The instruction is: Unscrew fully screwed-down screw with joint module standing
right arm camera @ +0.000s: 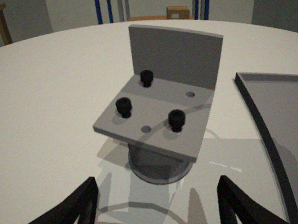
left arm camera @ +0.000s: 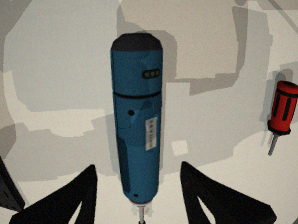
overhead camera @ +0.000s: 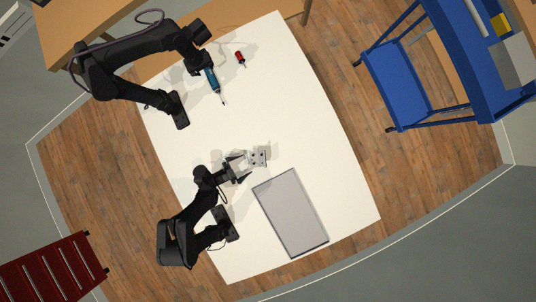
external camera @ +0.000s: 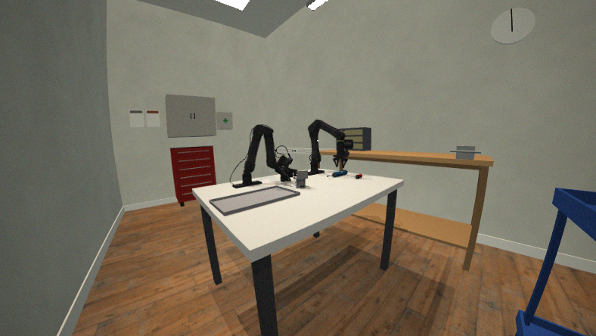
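Now: the grey bracket 6 cm ahead of my right hand and 3 cm above it. Round my right hand: flat grey tray (9 cm ahead, 32 cm to the right, 4 cm below); red-handled screwdriver (16 cm ahead, 47 cm to the left, 3 cm below).
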